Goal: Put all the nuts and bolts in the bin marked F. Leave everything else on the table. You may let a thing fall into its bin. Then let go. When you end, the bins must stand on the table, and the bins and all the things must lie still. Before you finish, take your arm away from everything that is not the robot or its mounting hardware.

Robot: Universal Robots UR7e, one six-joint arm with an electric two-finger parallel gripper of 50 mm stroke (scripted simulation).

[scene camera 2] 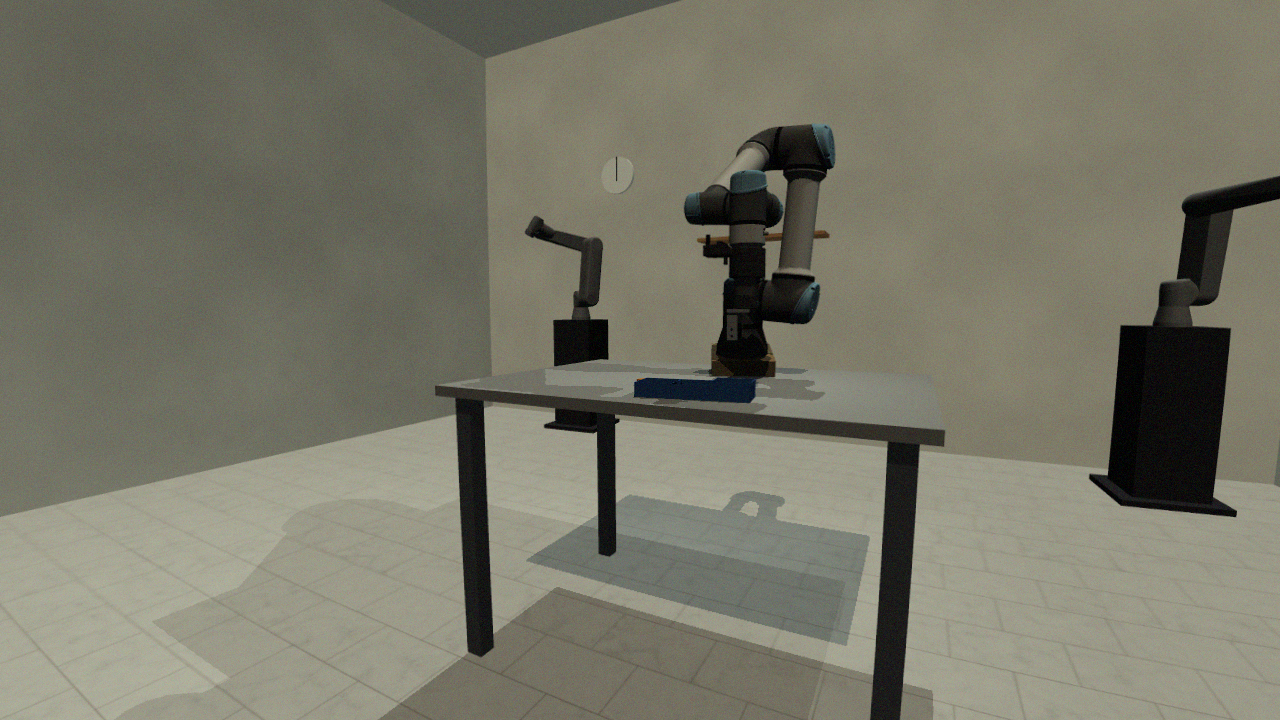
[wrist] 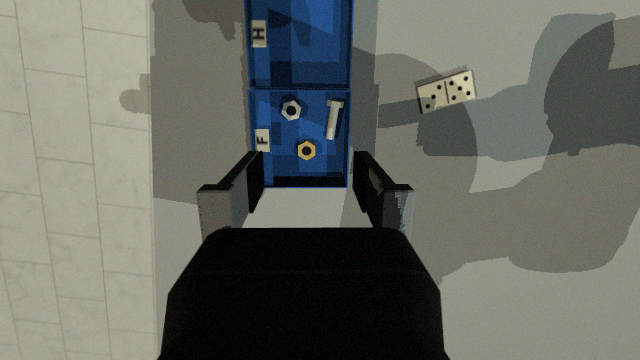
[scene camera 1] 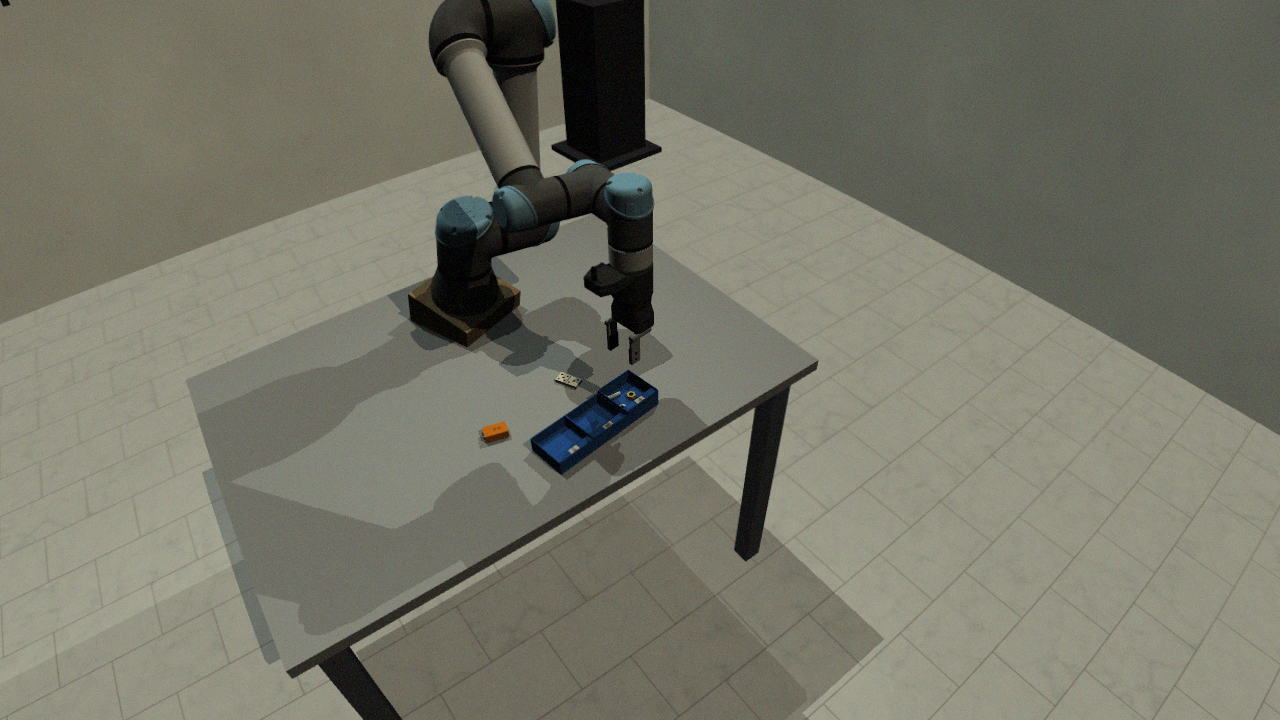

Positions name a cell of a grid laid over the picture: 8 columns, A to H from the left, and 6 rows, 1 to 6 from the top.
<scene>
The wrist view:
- gripper: D3
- blue bin row: D1
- white domino: F2
</scene>
